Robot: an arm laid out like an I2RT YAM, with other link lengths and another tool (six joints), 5 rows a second.
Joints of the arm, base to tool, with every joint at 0 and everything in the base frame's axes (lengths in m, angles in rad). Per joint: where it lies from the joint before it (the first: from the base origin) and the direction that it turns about. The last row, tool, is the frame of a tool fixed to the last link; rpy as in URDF.
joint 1: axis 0 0 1 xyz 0 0 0.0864
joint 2: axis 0 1 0 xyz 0.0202 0.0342 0.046
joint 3: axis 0 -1 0 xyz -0.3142 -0.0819 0
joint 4: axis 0 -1 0 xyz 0.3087 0.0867 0.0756
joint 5: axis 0 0 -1 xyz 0.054 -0.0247 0.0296
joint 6: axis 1 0 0 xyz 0.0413 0 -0.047
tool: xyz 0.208 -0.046 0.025 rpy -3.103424 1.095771 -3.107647
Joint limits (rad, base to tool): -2.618..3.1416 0..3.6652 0..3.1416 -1.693..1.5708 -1.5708..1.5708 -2.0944..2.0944
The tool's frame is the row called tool.
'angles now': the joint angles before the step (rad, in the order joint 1, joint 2, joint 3, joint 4, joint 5, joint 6). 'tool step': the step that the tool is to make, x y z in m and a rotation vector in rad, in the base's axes. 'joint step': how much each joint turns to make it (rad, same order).
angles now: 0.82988 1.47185 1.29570 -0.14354 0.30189 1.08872
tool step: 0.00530 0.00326 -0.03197 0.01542 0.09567 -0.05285
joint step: 0.00000 0.06512 0.03489 -0.05353 0.02080 0.09925
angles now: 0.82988 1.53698 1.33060 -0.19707 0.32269 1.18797
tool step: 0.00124 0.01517 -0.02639 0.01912 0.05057 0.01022
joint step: 0.00306 0.04621 -0.00285 0.01538 -0.02705 0.04509
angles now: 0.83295 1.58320 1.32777 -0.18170 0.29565 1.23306
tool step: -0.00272 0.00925 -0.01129 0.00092 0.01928 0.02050
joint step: 0.00614 0.01670 -0.00422 0.00653 -0.01938 0.00761
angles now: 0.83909 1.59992 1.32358 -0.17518 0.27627 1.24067
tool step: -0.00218 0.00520 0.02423 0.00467 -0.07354 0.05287
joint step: 0.00287 -0.03932 -0.02224 0.05371 -0.02485 -0.06988
